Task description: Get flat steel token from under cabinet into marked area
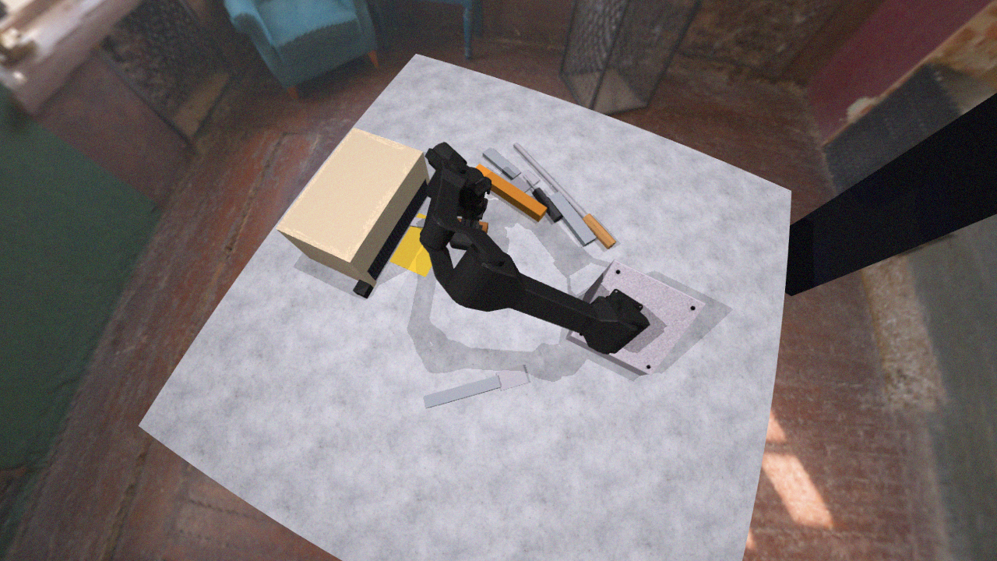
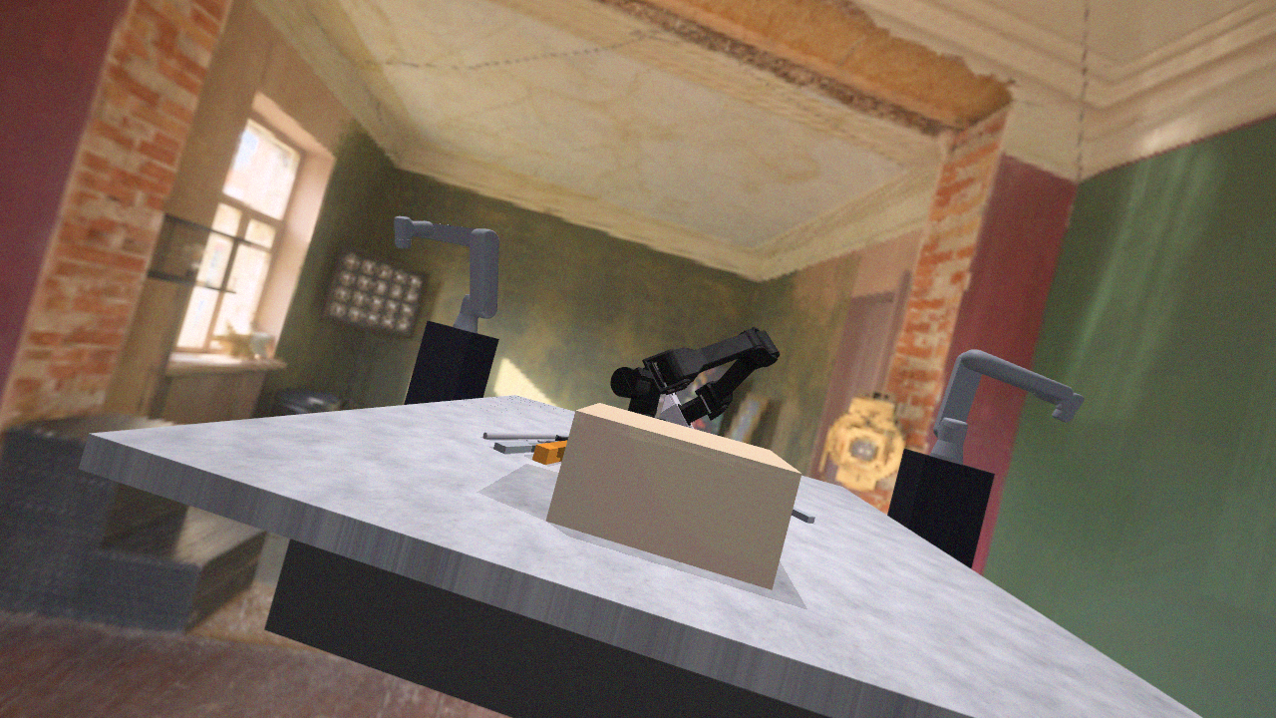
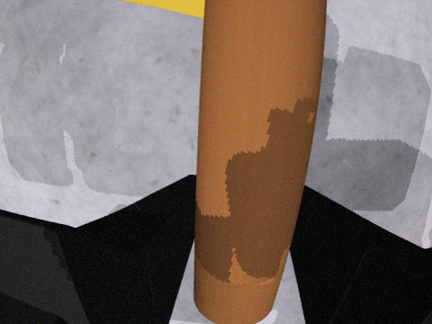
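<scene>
My gripper tip is now 14 cm to the left of the orange bar, 2 cm past it and 1 cm below it. From my gripper tip the other things lie so: flat grey token 23 cm ahead, 14 cm to the left, 1 cm below; grey bar 19 cm behind, 17 cm to the right; black-handled tool 18 cm to the right, 9 cm behind.
</scene>
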